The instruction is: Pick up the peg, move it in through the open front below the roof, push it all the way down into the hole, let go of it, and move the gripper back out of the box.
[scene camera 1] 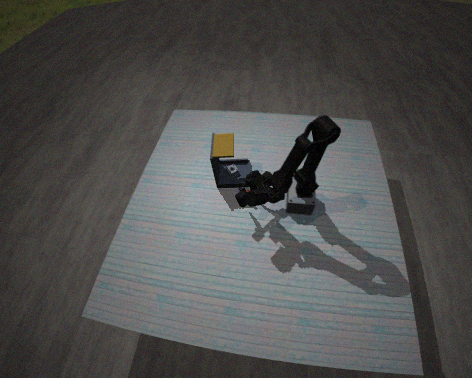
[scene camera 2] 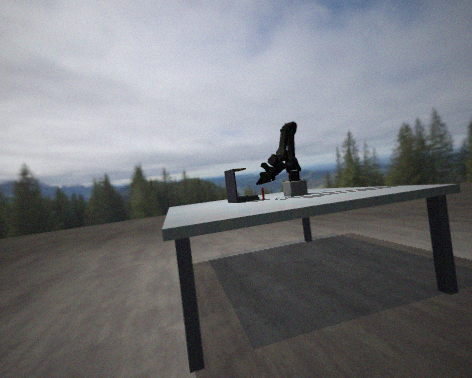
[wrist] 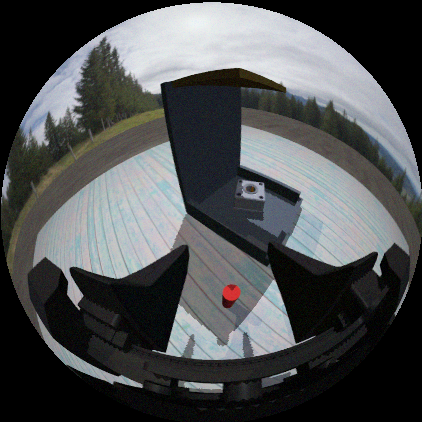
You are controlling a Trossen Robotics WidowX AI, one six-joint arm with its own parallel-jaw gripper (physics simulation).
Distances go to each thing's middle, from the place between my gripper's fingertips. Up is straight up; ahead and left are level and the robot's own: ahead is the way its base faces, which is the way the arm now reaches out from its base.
Scene:
The dark box [scene camera 1: 244,168] lies 60 mm ahead of my hand, 130 mm to the right of it and 10 mm above it. From my hand the other things lie so: back wall [wrist: 203,122] 140 mm ahead, 130 mm to the right, 10 mm above.

